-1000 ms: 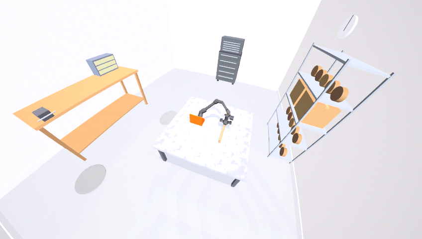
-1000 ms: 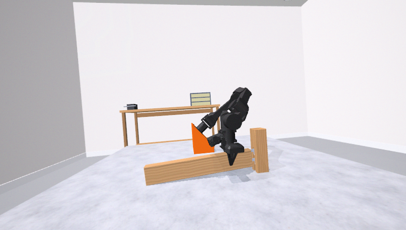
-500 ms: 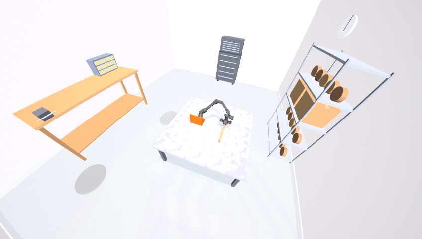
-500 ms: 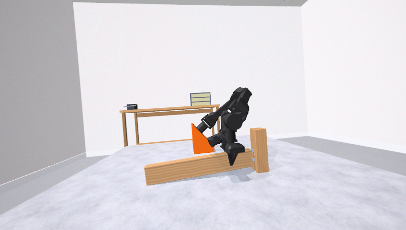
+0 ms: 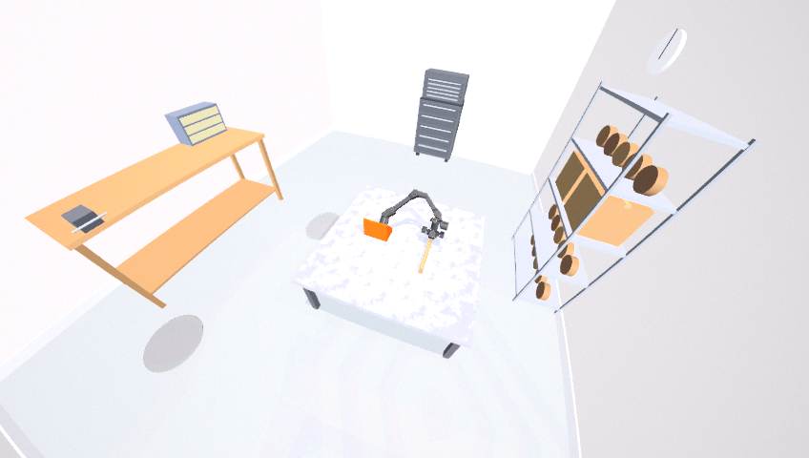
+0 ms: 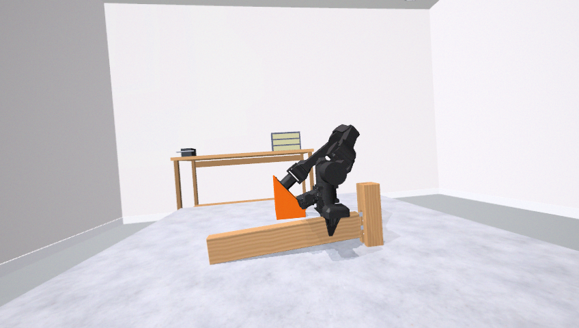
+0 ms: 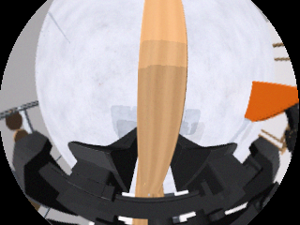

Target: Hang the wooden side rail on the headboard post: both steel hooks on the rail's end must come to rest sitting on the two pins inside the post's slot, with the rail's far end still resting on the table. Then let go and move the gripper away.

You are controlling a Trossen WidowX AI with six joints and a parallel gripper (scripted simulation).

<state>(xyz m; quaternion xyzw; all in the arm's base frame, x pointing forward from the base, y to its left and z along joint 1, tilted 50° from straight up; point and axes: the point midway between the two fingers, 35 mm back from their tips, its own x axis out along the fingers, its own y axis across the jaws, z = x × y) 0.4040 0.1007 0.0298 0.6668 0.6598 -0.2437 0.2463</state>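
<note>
The headboard post is 130 mm to the left of my gripper tip and 40 mm above it.
</note>
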